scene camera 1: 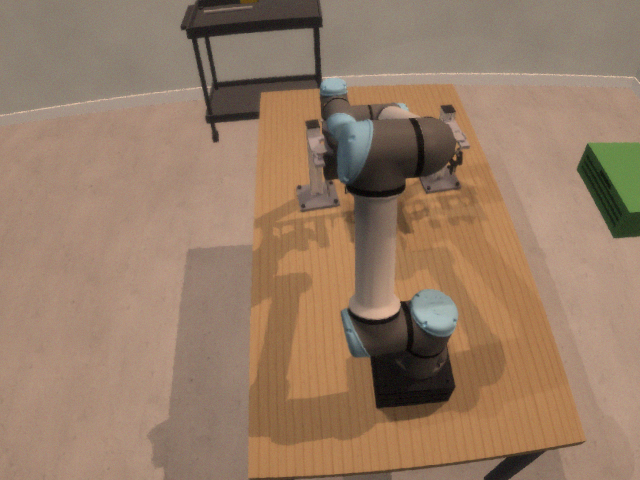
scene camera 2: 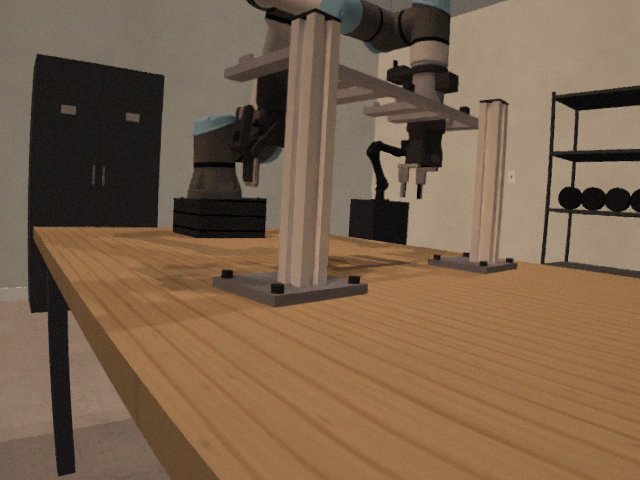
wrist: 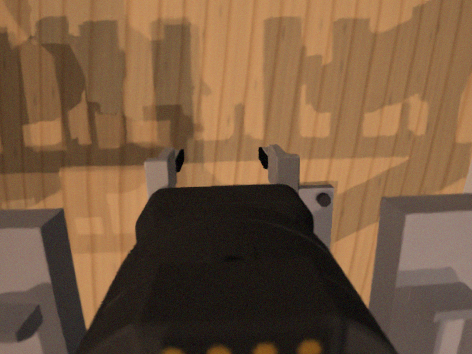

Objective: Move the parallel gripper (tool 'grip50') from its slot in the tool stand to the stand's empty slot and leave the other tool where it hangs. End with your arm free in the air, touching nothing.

Note:
In view: a parallel gripper (scene camera 2: 424, 152), an adaptive gripper (scene camera 2: 271, 99) and a tool stand (scene camera 2: 317, 82).
The parallel gripper also shows in the wrist view (wrist: 218, 262). The tool stand also shows in the wrist view (wrist: 413, 295). The wrist view misses the adaptive gripper: it is out of frame.

